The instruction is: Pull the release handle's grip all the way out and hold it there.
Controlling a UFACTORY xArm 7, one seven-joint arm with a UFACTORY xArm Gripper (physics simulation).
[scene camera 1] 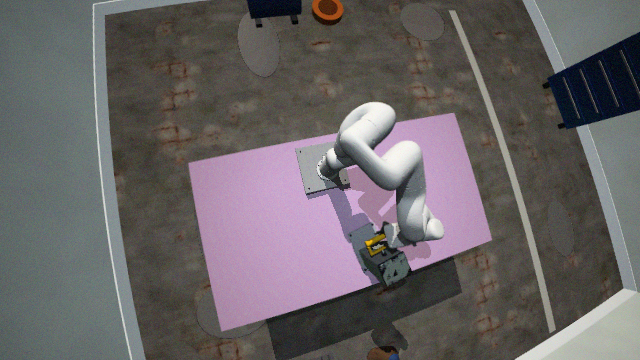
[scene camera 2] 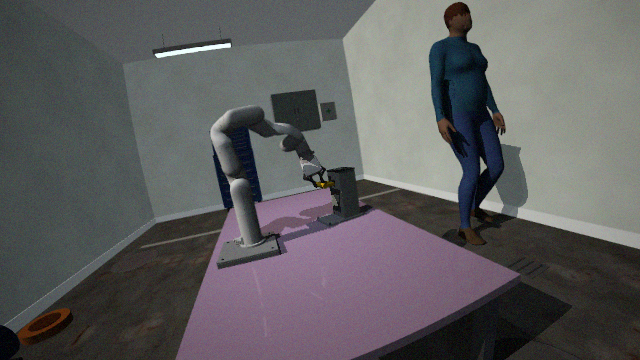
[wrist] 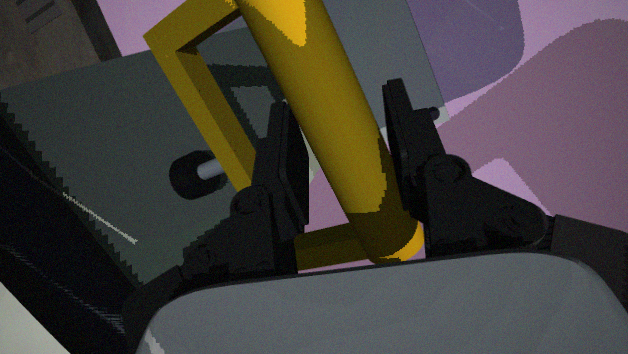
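Observation:
The release handle's yellow grip [scene camera 1: 375,240] [scene camera 2: 324,185] [wrist: 320,85] is a thick round bar on a rectangular yellow frame. It faces away from the dark grey housing [scene camera 1: 395,270] [scene camera 2: 345,190] [wrist: 100,125]. In the wrist view a short metal rod [wrist: 212,169] shows between the frame's back bar and a black collar [wrist: 187,175] on the housing. My gripper [scene camera 1: 384,235] [scene camera 2: 320,182] [wrist: 341,120] is shut on the grip near one end. One finger sits inside the frame's opening, the other on the grip's outer side. The finger covers part of the back bar.
The housing's base plate [scene camera 1: 359,235] is on the pink table [scene camera 1: 250,240] [scene camera 2: 300,300]. The arm's base plate [scene camera 1: 307,172] [scene camera 2: 250,252] stands behind. A person [scene camera 2: 462,80] stands on the floor beyond the housing. An orange ring [scene camera 1: 328,20] [scene camera 2: 35,337] lies on the floor.

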